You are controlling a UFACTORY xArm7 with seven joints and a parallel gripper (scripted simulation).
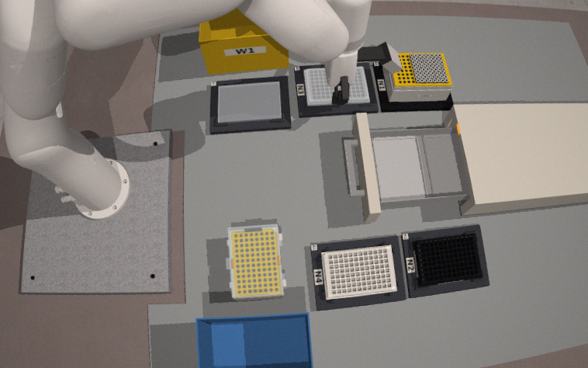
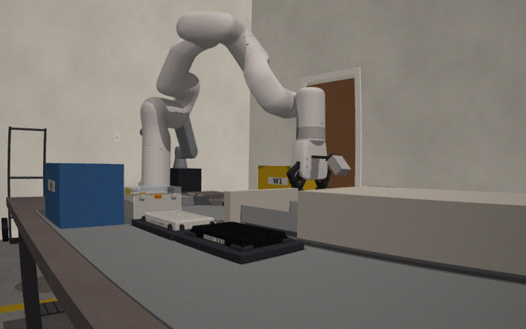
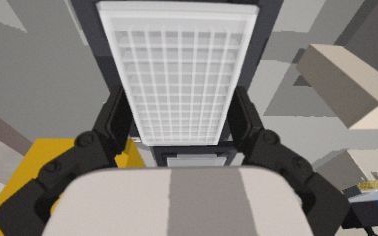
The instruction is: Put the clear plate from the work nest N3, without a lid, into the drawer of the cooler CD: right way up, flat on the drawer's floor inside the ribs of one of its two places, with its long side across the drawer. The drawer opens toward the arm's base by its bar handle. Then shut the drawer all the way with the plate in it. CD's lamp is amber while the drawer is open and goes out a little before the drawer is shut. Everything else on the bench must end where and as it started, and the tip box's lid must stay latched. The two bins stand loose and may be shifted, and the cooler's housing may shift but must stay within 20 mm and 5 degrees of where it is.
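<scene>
The drawer is 10 cm ahead of my hand, 21 cm to the right of it and 1 cm below it. Round my hand: clear plate: 1 cm below; then yellow rack: 16 cm ahead, 3 cm to the right, 2 cm above; then flat clear lid: 18 cm behind, 1 cm to the left, 2 cm below.
</scene>
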